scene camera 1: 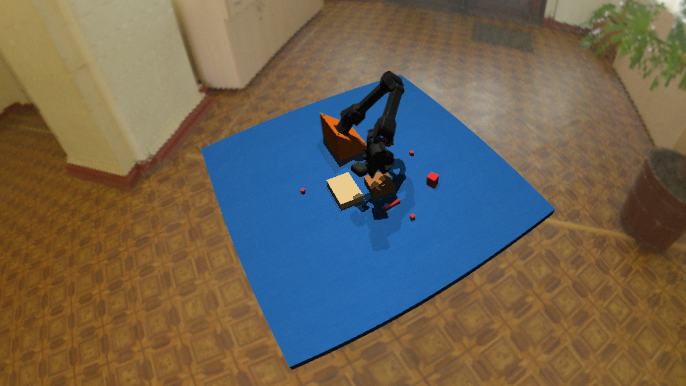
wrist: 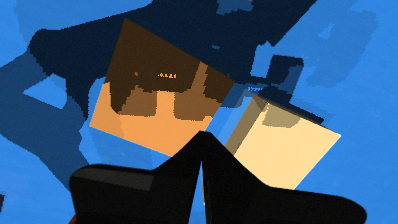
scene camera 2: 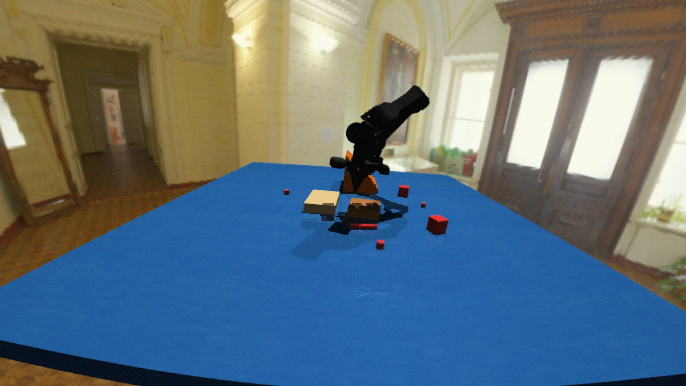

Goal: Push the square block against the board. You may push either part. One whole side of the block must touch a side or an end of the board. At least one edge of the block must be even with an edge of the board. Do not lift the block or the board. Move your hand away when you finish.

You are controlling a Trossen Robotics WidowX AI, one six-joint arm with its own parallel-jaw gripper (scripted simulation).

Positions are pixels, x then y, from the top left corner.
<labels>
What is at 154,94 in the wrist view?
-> A brown square block.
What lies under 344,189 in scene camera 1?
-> A tan board.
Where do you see a tan board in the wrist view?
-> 280,147
</labels>
